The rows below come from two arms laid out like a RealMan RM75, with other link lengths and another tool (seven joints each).
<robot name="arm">
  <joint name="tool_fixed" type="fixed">
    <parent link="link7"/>
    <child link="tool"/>
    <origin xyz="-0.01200 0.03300 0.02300" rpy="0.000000 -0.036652 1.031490"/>
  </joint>
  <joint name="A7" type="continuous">
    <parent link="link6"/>
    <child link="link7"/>
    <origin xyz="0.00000 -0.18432 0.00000" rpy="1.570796 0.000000 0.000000"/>
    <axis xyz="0 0 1"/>
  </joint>
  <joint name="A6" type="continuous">
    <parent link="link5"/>
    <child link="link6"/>
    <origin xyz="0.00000 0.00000 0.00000" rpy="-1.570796 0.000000 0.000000"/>
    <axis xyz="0 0 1"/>
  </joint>
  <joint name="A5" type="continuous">
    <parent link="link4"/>
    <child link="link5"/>
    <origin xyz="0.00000 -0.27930 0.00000" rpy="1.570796 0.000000 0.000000"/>
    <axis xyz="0 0 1"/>
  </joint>
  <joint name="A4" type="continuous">
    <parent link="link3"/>
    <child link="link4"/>
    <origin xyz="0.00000 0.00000 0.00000" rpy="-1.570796 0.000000 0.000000"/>
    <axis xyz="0 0 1"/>
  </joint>
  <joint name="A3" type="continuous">
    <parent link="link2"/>
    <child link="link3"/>
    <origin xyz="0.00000 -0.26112 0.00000" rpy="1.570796 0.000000 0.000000"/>
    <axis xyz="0 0 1"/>
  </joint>
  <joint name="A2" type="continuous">
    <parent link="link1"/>
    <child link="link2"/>
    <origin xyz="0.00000 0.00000 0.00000" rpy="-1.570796 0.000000 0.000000"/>
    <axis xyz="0 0 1"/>
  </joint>
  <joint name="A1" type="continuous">
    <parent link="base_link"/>
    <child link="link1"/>
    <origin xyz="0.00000 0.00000 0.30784" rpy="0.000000 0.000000 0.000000"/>
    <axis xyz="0 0 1"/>
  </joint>
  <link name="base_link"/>
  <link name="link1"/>
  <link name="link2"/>
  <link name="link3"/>
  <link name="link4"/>
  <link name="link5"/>
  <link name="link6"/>
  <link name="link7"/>
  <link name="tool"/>
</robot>
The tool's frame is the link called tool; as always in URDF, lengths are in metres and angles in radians. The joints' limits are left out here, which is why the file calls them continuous.
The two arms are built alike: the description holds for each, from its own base.
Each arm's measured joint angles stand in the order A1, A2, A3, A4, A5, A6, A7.
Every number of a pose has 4 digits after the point.
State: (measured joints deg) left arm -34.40 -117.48 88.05 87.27 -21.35 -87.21 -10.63; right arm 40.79 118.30 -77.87 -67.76 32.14 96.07 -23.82
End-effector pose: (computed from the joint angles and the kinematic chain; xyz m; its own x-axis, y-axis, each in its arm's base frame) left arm -0.1384 0.4320 0.0107 0.8249 0.2823 -0.4897 0.0233 -0.8826 -0.4695; right arm 0.1668 0.4113 -0.0171 -0.2963 -0.9309 -0.2135 -0.8255 0.3620 -0.4330
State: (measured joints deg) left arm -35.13 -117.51 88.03 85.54 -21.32 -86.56 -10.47; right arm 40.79 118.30 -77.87 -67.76 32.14 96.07 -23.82
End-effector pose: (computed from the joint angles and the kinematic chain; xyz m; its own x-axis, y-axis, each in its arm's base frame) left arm -0.1410 0.4349 0.0067 0.8218 0.2832 -0.4944 0.0257 -0.8853 -0.4643; right arm 0.1668 0.4113 -0.0171 -0.2963 -0.9309 -0.2135 -0.8255 0.3620 -0.4330
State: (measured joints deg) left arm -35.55 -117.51 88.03 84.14 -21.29 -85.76 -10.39; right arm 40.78 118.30 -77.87 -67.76 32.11 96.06 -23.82
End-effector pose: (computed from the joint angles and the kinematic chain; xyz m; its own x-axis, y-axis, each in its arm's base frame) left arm -0.1440 0.4377 0.0036 0.8199 0.2860 -0.4960 0.0286 -0.8857 -0.4634; right arm 0.1669 0.4113 -0.0171 -0.2963 -0.9308 -0.2139 -0.8252 0.3622 -0.4333
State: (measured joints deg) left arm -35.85 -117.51 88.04 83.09 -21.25 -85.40 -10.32; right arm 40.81 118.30 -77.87 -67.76 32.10 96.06 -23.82
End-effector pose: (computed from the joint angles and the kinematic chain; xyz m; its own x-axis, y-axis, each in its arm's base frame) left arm -0.1469 0.4389 0.0013 0.8166 0.2890 -0.4996 0.0323 -0.8872 -0.4603; right arm 0.1667 0.4114 -0.0171 -0.2958 -0.9310 -0.2140 -0.8254 0.3618 -0.4334
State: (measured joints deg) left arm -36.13 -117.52 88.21 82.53 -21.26 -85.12 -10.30; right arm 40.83 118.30 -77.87 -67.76 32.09 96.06 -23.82
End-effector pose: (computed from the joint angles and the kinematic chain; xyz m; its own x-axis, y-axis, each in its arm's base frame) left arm -0.1471 0.4396 -0.0008 0.8160 0.2865 -0.5021 0.0305 -0.8887 -0.4575; right arm 0.1666 0.4115 -0.0171 -0.2954 -0.9311 -0.2141 -0.8254 0.3616 -0.4335
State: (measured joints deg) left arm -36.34 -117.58 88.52 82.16 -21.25 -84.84 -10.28; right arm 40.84 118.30 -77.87 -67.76 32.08 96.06 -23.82
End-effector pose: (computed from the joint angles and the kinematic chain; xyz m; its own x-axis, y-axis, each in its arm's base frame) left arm -0.1466 0.4398 -0.0032 0.8161 0.2813 -0.5049 0.0261 -0.8906 -0.4541; right arm 0.1666 0.4115 -0.0170 -0.2952 -0.9311 -0.2142 -0.8254 0.3614 -0.4337
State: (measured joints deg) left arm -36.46 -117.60 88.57 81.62 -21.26 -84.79 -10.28; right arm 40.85 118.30 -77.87 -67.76 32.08 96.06 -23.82
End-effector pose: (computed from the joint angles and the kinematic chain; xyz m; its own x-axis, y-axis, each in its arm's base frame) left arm -0.1484 0.4397 -0.0048 0.8135 0.2836 -0.5077 0.0299 -0.8922 -0.4506; right arm 0.1665 0.4115 -0.0170 -0.2950 -0.9312 -0.2142 -0.8255 0.3613 -0.4337
